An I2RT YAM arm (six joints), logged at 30 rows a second.
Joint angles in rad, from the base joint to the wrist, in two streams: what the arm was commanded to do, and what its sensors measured. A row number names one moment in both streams.
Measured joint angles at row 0:
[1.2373 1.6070 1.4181 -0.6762 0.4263 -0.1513]
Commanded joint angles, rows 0 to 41:
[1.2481 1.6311 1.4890 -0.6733 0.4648 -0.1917]
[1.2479 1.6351 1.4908 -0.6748 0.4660 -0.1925]
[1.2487 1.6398 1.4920 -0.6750 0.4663 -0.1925]
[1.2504 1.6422 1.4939 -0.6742 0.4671 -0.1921]
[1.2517 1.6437 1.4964 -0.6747 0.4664 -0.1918]
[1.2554 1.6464 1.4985 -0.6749 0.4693 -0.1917]
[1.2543 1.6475 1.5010 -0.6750 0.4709 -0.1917]
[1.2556 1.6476 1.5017 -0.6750 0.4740 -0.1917]
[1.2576 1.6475 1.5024 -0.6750 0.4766 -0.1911]
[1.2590 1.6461 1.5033 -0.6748 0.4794 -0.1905]
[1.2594 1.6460 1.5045 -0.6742 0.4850 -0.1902]
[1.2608 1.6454 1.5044 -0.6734 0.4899 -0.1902]
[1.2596 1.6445 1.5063 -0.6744 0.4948 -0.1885]
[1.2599 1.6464 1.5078 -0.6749 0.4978 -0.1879]
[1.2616 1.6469 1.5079 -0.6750 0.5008 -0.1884]
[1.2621 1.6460 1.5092 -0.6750 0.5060 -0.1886]
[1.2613 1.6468 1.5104 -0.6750 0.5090 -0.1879]
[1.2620 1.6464 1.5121 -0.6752 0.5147 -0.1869]
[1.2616 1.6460 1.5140 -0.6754 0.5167 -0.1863]
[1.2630 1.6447 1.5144 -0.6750 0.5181 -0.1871]
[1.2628 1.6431 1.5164 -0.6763 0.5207 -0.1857]
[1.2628 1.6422 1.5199 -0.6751 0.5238 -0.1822]
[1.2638 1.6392 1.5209 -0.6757 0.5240 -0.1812]
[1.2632 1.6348 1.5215 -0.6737 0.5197 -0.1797]
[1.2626 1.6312 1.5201 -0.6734 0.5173 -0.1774]
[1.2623 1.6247 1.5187 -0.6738 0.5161 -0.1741]
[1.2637 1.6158 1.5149 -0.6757 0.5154 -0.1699]
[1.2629 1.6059 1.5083 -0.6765 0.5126 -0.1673]
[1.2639 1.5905 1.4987 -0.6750 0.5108 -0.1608]
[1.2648 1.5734 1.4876 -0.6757 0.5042 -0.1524]
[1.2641 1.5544 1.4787 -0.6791 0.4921 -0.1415]
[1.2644 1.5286 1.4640 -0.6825 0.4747 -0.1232]
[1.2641 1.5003 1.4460 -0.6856 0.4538 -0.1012]
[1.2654 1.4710 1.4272 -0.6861 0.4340 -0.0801]
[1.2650 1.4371 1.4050 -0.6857 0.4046 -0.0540]
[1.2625 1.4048 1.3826 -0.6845 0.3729 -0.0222]
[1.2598 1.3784 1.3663 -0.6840 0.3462 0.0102]
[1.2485 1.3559 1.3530 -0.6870 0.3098 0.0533]
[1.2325 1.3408 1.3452 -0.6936 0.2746 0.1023]
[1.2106 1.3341 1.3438 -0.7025 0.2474 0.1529]
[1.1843 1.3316 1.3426 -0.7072 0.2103 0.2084]
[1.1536 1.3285 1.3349 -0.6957 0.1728 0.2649]
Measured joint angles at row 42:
[1.2060 1.3258 1.3735 -0.6769 0.2951 0.0669]
